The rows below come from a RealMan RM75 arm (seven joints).
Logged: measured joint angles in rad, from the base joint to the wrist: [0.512, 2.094, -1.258, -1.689, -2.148, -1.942, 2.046]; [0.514, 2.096, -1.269, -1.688, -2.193, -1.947, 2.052]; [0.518, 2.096, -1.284, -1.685, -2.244, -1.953, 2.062]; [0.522, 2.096, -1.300, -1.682, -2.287, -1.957, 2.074]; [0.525, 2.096, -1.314, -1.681, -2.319, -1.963, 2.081]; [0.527, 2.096, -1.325, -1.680, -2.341, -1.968, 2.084]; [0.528, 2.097, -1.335, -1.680, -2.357, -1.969, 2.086]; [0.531, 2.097, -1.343, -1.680, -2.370, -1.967, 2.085]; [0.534, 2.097, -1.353, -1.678, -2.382, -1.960, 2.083]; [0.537, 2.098, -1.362, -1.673, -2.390, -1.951, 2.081]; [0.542, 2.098, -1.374, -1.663, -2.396, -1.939, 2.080]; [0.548, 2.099, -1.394, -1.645, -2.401, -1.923, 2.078]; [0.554, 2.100, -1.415, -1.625, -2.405, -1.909, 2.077]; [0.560, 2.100, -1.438, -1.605, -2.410, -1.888, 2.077]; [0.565, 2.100, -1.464, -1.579, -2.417, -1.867, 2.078]
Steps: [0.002, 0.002, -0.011, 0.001, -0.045, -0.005, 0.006]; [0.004, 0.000, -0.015, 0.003, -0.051, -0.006, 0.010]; [0.004, 0.000, -0.016, 0.003, -0.043, -0.004, 0.012]; [0.003, 0.000, -0.014, 0.001, -0.032, -0.006, 0.007]; [0.002, 0.000, -0.011, 0.001, -0.022, -0.005, 0.003]; [0.001, 0.001, -0.010, 0.000, -0.016, -0.001, 0.002]; [0.003, 0.000, -0.008, 0.000, -0.013, 0.002, -0.001]; [0.003, 0.000, -0.010, 0.002, -0.012, 0.007, -0.002]; [0.003, 0.001, -0.009, 0.005, -0.008, 0.009, -0.002]; [0.005, 0.000, -0.012, 0.010, -0.006, 0.012, -0.001]; [0.006, 0.001, -0.020, 0.018, -0.005, 0.016, -0.002]; [0.006, 0.001, -0.021, 0.020, -0.004, 0.014, -0.001]; [0.006, 0.000, -0.023, 0.020, -0.005, 0.021, 0.000]; [0.005, 0.000, -0.026, 0.026, -0.007, 0.021, 0.001]
